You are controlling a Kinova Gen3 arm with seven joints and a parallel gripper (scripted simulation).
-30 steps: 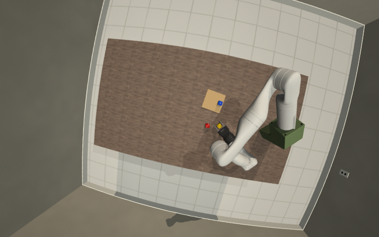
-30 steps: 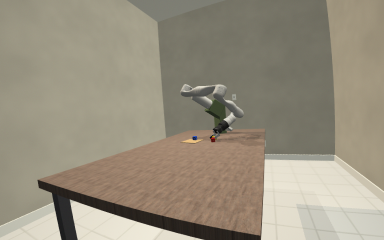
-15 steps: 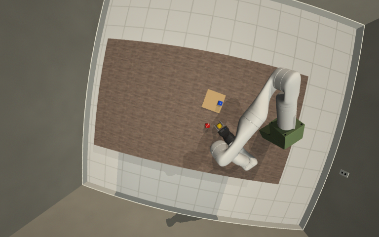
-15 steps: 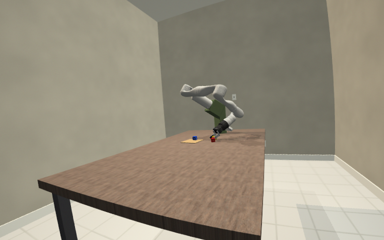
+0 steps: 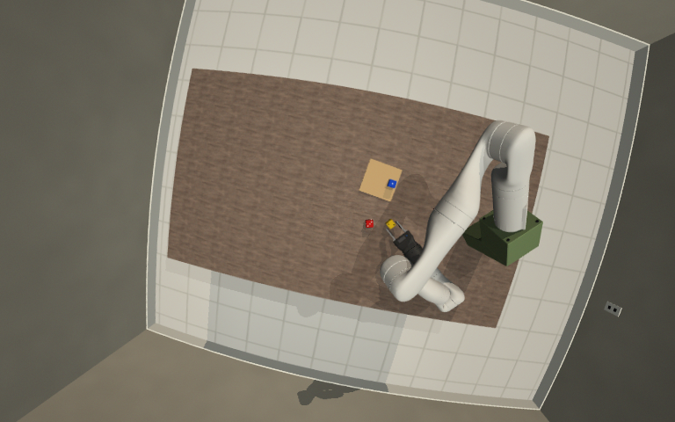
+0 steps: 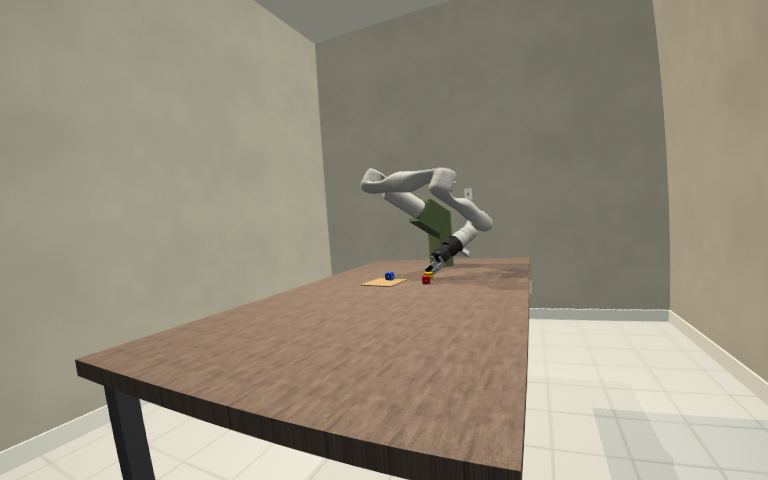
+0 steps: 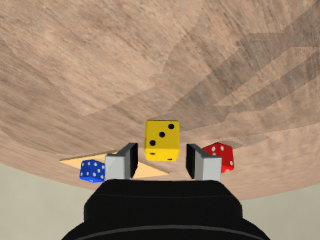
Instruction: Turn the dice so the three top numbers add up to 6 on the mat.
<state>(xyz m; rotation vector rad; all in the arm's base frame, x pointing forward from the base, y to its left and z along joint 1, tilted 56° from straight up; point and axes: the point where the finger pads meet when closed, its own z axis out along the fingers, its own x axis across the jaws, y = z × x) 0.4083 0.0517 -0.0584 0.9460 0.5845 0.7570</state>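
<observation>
My hand is 2 cm to the left of the yellow die, 2 cm above it and 1 cm short of it. From my hand the other things lie so: blue die 18 cm to the right, 2 cm below, 1 cm ahead; tan mat 20 cm to the right, 6 cm ahead, 4 cm below; red die 10 cm ahead, 2 cm to the right, 2 cm below.
</observation>
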